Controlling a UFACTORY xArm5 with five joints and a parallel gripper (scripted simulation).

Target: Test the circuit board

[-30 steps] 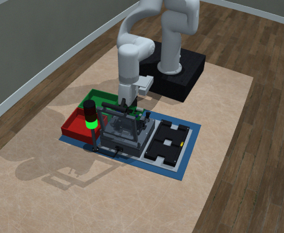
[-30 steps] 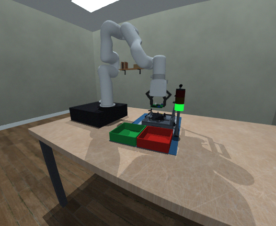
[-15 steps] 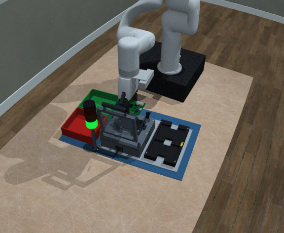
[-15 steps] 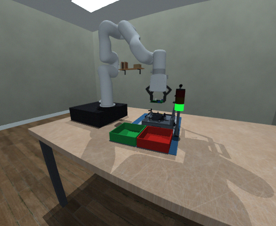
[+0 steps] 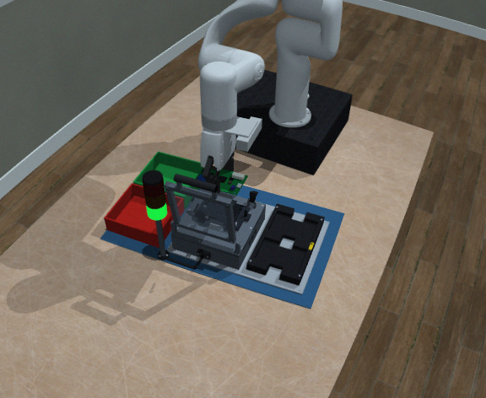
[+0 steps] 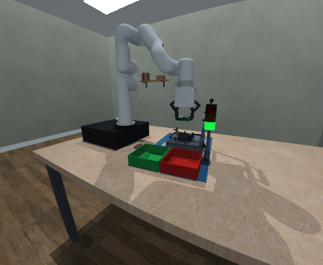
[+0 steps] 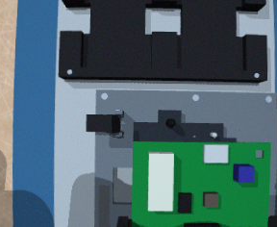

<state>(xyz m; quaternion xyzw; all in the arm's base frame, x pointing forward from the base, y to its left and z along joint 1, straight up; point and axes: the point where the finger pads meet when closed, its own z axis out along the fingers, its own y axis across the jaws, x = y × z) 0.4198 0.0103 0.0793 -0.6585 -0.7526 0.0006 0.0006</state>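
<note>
Right now the green bin is 80 mm behind my hand, 210 mm to the right of it and 170 mm below it. Also, from my hand: lid (120 mm ahead, 20 mm to the left); then green circuit board (10 mm below); then black latch (70 mm behind, 50 mm to the left, 90 mm below).
</note>
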